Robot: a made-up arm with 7 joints.
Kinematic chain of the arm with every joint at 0, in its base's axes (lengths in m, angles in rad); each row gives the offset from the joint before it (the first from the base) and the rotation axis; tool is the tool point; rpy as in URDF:
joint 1: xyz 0 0 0.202 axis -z
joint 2: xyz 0 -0.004 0.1 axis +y
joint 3: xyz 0 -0.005 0.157 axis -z
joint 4: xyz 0 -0.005 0.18 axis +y
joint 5: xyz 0 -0.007 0.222 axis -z
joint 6: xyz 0 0 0.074 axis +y
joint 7: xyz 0 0 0.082 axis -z
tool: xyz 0 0 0 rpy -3.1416 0 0
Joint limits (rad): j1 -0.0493..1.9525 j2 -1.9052..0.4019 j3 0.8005..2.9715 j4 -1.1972..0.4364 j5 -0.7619..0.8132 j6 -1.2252..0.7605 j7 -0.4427..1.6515
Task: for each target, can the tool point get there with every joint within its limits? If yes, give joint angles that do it. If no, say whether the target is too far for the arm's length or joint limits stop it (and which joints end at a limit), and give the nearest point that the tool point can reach.
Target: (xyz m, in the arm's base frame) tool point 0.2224 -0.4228 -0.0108
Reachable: no: joint limits stop it (at a limit: joint 2, joint 3, joint 4, joint 6) | nearest point 0.2100 -0.3992 0.5283 | short by 0.540 m
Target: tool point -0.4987 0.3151 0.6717
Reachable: yes | joints 0.4524 -1.1670 2.6717 -0.2655 -0.1316 -0.4547 1.2309
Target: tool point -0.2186 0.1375 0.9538
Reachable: yes | joints 0.3810 -0.3545 2.0533 -0.0069 -0.5359 -0.6201 0.9243
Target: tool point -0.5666 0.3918 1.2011
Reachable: no: too far | nearest point -0.3578 0.2474 0.8698 | short by 0.417 m
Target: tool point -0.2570 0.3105 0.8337
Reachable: yes | joints 0.3817 -0.3921 1.0494 -0.6098 0.1672 -0.3535 0.8651
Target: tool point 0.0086 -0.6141 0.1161
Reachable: no: joint limits stop it (at a limit: joint 2, joint 3, joint 4) | nearest point 0.0064 -0.4545 0.5296 | short by 0.443 m
